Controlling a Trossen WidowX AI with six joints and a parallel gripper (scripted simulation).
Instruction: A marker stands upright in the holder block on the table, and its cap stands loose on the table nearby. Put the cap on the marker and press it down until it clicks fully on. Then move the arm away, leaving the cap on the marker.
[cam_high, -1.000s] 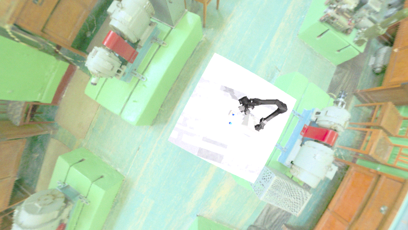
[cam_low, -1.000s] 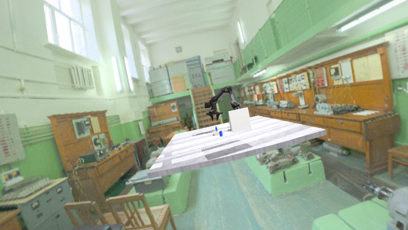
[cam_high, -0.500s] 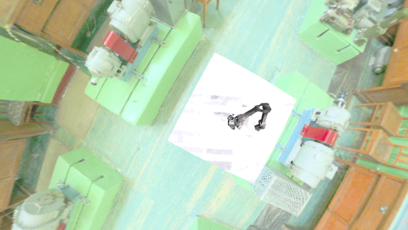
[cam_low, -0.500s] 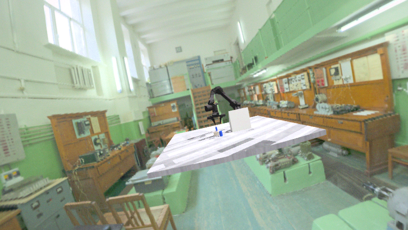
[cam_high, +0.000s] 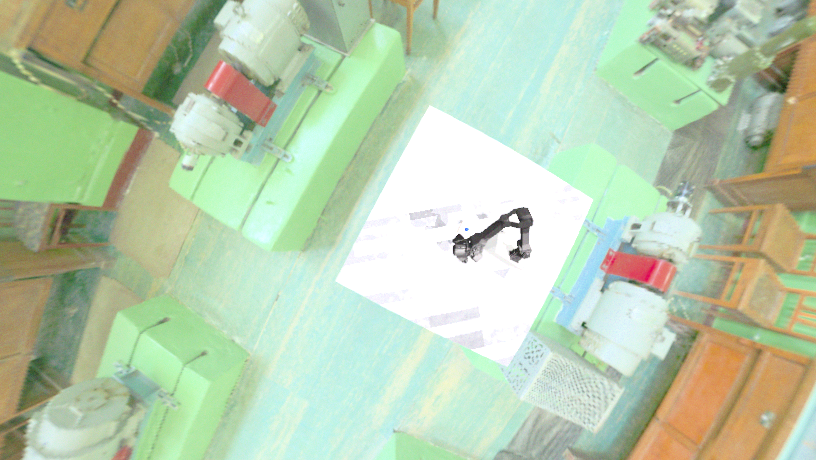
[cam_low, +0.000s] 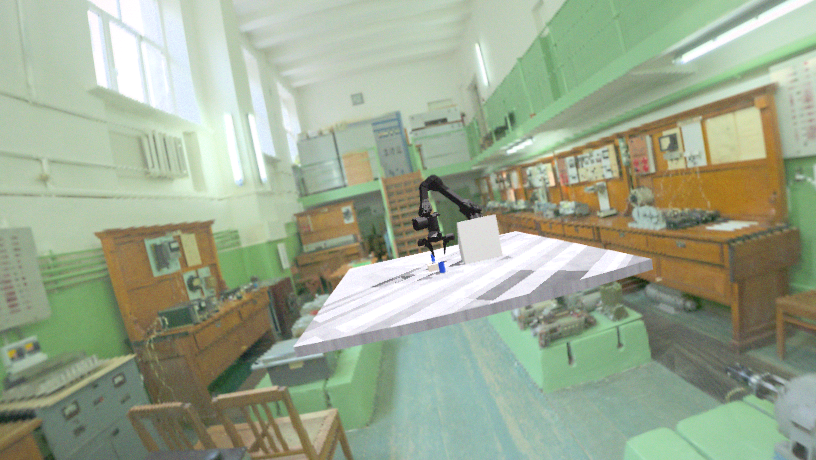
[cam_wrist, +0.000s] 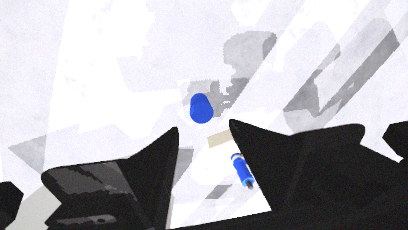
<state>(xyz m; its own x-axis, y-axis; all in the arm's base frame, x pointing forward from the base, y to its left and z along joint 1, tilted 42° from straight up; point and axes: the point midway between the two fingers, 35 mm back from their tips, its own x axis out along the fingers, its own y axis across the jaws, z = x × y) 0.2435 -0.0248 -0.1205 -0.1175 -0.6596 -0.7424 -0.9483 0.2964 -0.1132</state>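
Now: the blue cap 60 mm below my gripper tip. From my gripper tip the other things lie so: beige holder block: 110 mm to the right, 70 mm below, 20 mm ahead.
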